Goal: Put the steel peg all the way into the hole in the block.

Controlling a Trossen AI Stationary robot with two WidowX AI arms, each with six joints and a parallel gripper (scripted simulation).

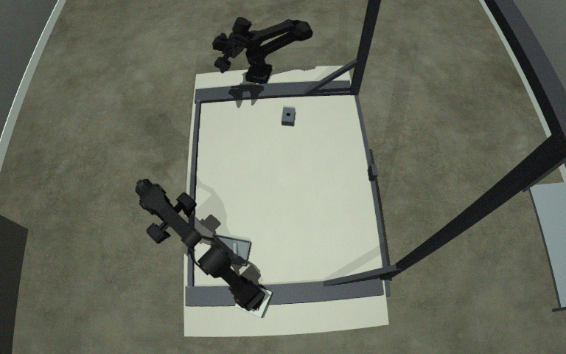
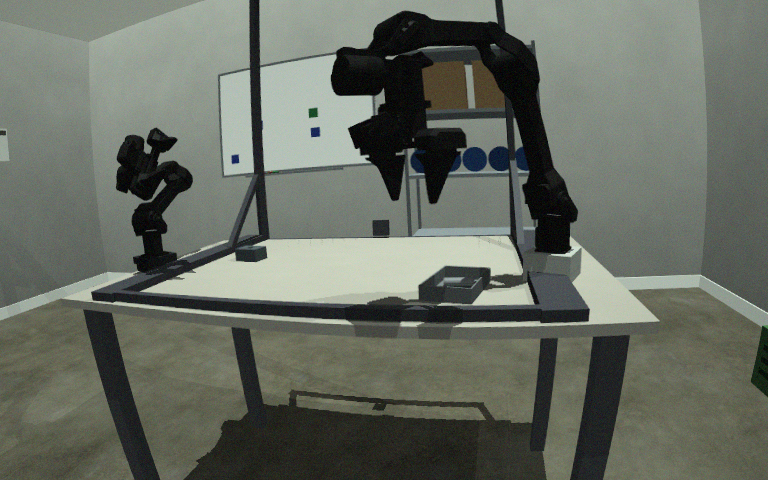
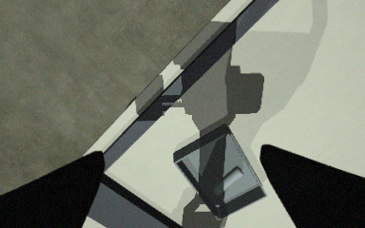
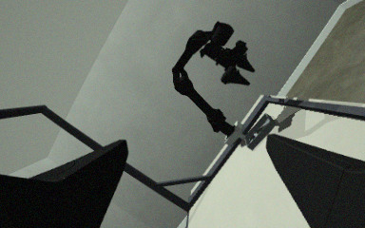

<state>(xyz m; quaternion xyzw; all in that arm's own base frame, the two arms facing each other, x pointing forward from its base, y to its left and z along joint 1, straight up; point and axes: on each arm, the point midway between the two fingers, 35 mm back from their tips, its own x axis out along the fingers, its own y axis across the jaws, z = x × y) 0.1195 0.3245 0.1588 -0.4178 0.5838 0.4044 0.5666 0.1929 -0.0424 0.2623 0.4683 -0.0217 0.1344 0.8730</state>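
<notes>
Now: left hand 20 cm above the steel peg, 18 cm past it and 5 cm to the right of it. From my left hand the other things lie so: shallow grey tray 21 cm below, 16 cm behind, 4 cm to the left.
</notes>
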